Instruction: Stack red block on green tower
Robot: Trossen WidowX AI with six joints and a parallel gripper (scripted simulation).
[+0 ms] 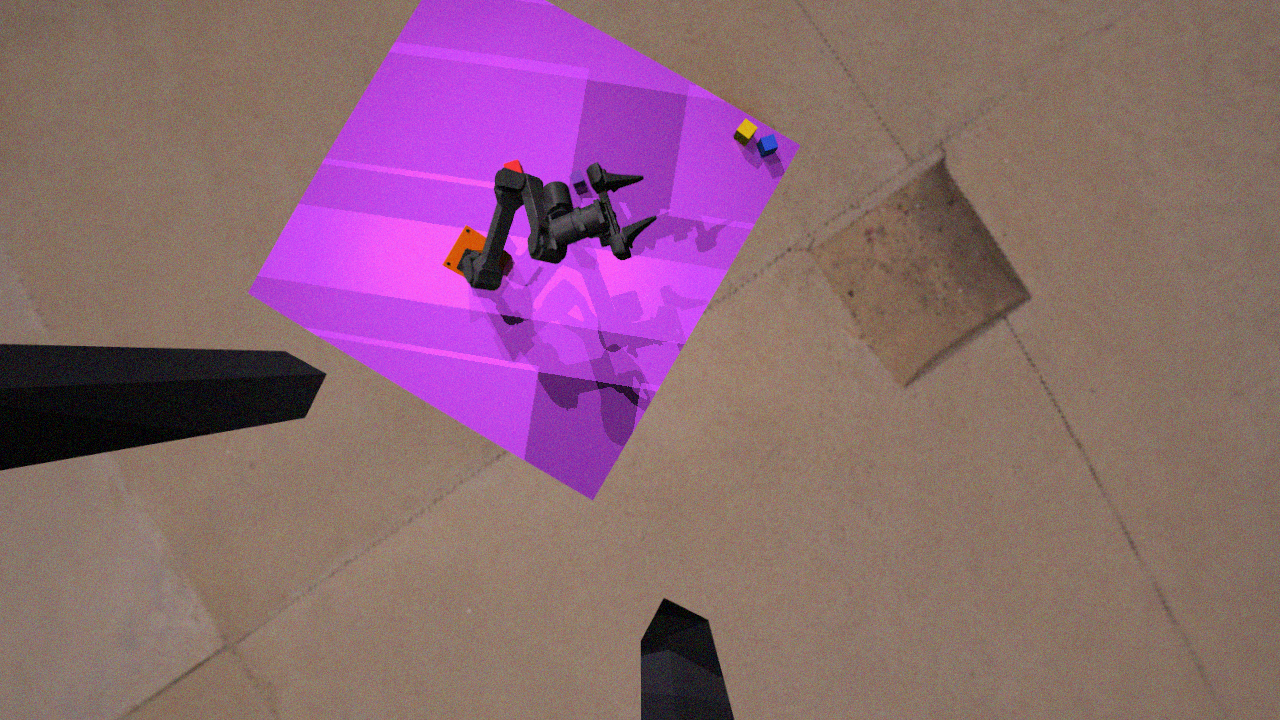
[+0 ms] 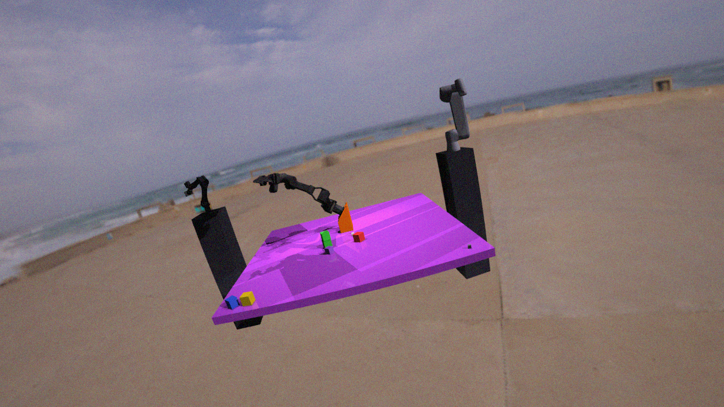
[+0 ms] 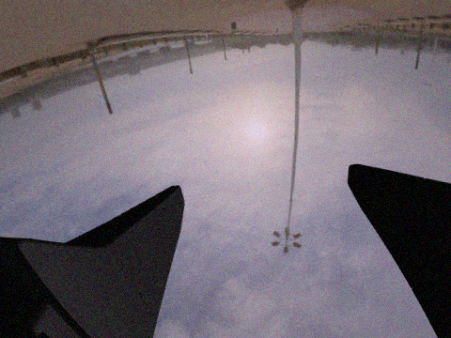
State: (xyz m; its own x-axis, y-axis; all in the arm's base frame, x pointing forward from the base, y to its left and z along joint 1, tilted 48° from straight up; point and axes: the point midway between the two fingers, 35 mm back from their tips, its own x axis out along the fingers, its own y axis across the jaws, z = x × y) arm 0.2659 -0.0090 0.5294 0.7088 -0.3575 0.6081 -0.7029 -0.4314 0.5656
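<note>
The red block is 48 cm to the left of my gripper tip, 47 cm below it and 5 cm ahead of it. From my gripper tip the other things lie so: yellow block 49 cm ahead, 47 cm below, 9 cm to the right; tiny white cube 48 cm below, 45 cm to the left, 8 cm behind; small purple block 47 cm below, 30 cm to the left, 12 cm ahead.
</note>
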